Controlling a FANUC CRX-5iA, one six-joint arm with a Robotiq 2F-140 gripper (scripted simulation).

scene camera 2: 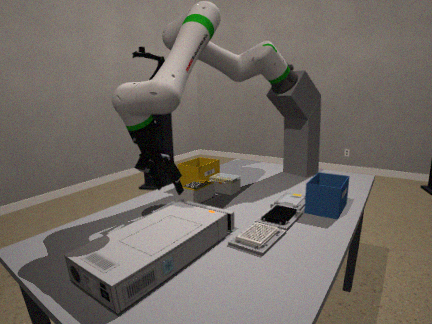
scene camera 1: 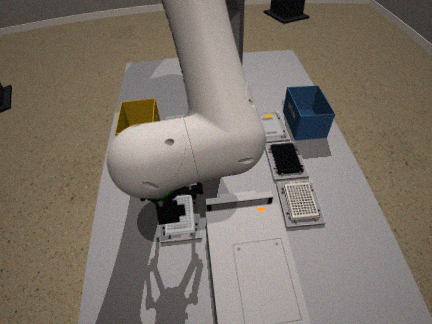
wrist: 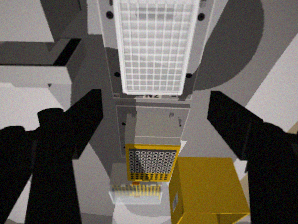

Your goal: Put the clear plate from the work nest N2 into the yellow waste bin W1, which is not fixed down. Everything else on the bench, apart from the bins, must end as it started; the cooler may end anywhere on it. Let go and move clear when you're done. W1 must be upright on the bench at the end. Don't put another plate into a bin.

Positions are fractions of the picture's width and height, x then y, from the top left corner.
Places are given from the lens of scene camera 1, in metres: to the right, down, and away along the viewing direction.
grey instrument box (scene camera 1: 0.58,0.82): 0.09, 0.25, 0.66
black plate (scene camera 1: 0.66,0.51): 0.24, 0.01, 0.93
white plate (scene camera 1: 0.70,0.65): 0.26, 0.15, 0.82
The marked spots on the grey instrument box and the black plate are 0.39 m apart.
